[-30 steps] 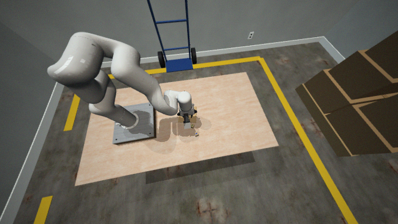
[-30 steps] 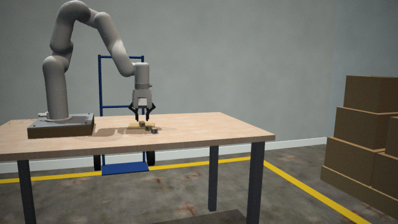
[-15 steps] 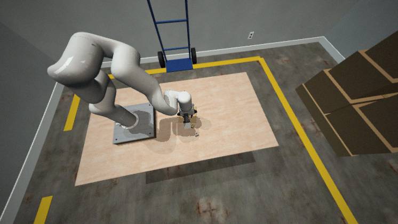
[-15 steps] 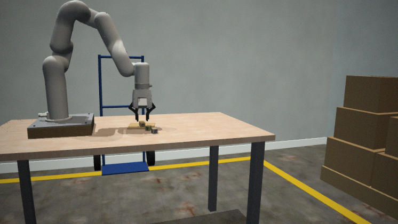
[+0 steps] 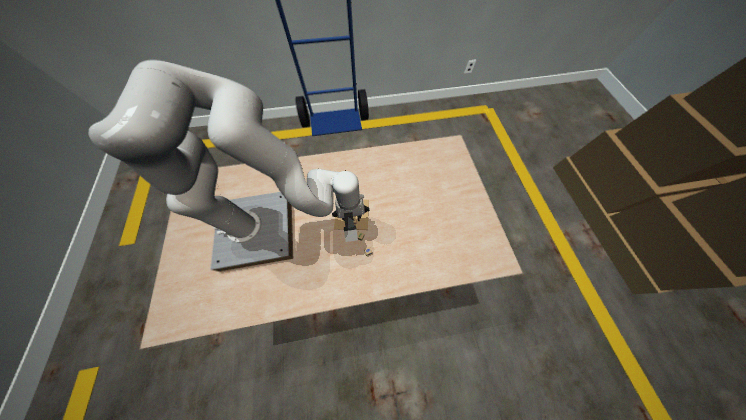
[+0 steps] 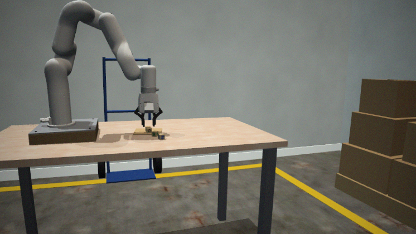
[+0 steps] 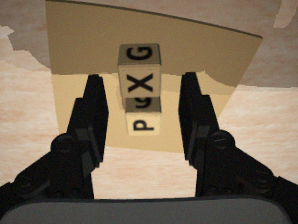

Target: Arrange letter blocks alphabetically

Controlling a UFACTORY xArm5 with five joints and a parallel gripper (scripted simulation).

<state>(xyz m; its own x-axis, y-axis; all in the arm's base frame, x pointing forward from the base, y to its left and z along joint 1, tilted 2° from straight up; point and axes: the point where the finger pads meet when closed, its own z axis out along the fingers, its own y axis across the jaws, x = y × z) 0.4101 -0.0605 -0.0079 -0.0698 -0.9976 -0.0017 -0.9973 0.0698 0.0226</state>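
My hand is 40 mm above the block. From my hand the other things lie so: tan mat: 40 mm to the left, 50 mm below.
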